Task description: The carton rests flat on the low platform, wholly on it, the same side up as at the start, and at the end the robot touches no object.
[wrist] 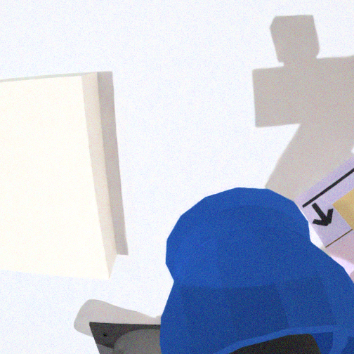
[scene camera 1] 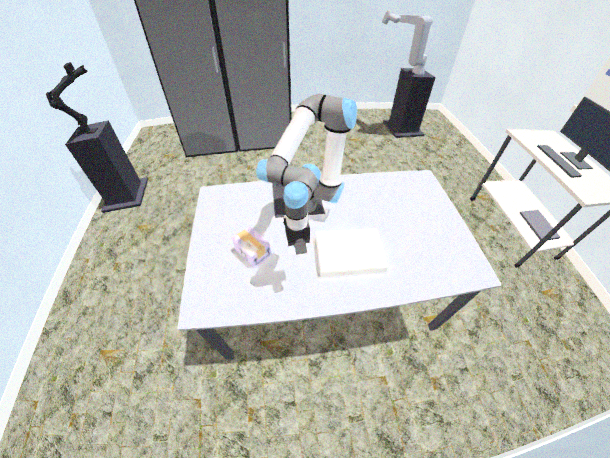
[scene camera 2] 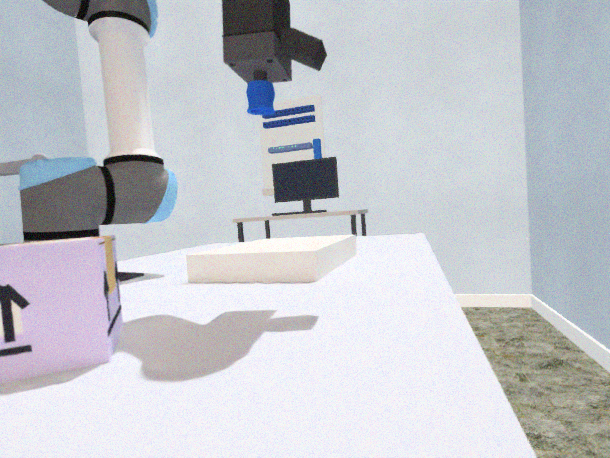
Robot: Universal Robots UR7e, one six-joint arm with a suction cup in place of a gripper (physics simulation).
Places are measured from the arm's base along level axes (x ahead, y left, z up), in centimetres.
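Pixels of known places: hand at its tool point: (scene camera 2: 261, 111).
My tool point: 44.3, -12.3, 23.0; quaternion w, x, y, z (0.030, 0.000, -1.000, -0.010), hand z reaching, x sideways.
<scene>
Ahead of a thing's pixels: the offset from my tool point to its top centre, as dx, dy, dz. Level surfaces: height alone.
The carton @(-17.2, -19.7, -14.2) (scene camera 1: 251, 247) (scene camera 2: 60, 305) (wrist: 344, 247) is a lilac box with a tan strip on top. It stands on the left part of the table in scene camera 1, and an arrow on its side points up in scene camera 2. The low platform @(-5.8, +27.3, -19.1) (scene camera 1: 350, 252) (scene camera 2: 255, 267) (wrist: 50, 175) is a flat cream slab to the right of the carton, apart from it, with its top bare. My suction gripper (scene camera 2: 261, 100) (wrist: 240, 240), a blue cup, is open with no object on it. It hangs above the table, between the carton and the platform in scene camera 1.
The table @(dz -23.9) (scene camera 1: 410, 215) (scene camera 2: 380, 350) carries the arm's base behind the platform and carton. A desk with a monitor (scene camera 1: 590, 132) (scene camera 2: 306, 180) stands off to the right. A grey cabinet (scene camera 1: 260, 75) and two other arms on black pedestals (scene camera 1: 107, 165) (scene camera 1: 412, 100) stand behind.
</scene>
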